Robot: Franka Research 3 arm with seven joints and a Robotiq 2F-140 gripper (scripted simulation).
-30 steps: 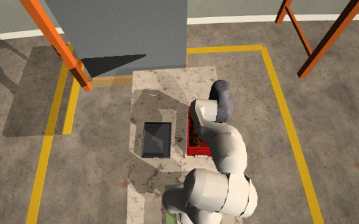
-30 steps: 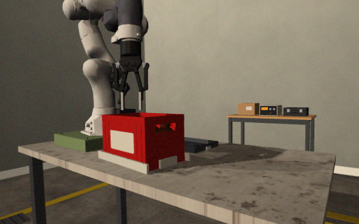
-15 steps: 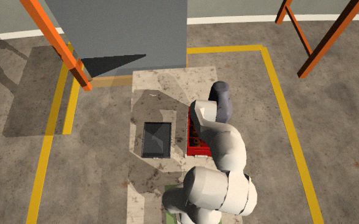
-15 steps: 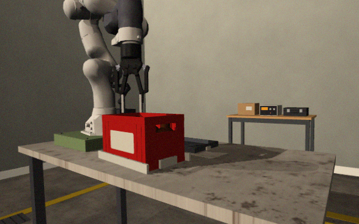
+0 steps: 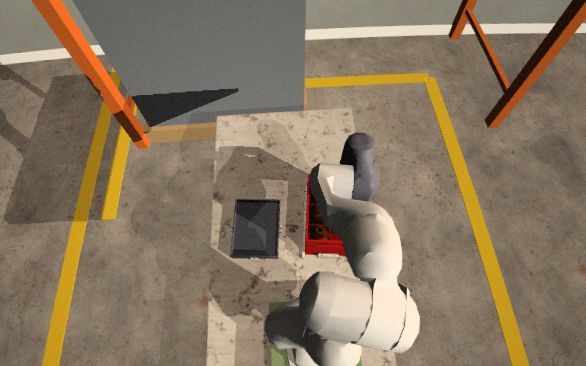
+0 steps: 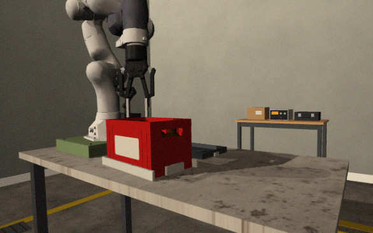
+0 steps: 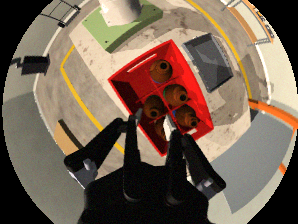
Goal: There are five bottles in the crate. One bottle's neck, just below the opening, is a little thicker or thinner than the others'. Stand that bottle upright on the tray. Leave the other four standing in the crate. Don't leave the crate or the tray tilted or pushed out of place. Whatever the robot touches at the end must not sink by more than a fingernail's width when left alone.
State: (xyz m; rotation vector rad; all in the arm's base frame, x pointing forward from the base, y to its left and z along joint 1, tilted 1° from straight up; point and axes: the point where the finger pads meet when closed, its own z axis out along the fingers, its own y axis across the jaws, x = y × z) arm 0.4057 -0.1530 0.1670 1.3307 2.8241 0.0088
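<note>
Now: the brown bottle 13 cm below my hand. The rest, counted from my hand: dark tray: 1 cm behind, 34 cm to the left, 20 cm below; red crate: 4 cm to the left, 13 cm below.
</note>
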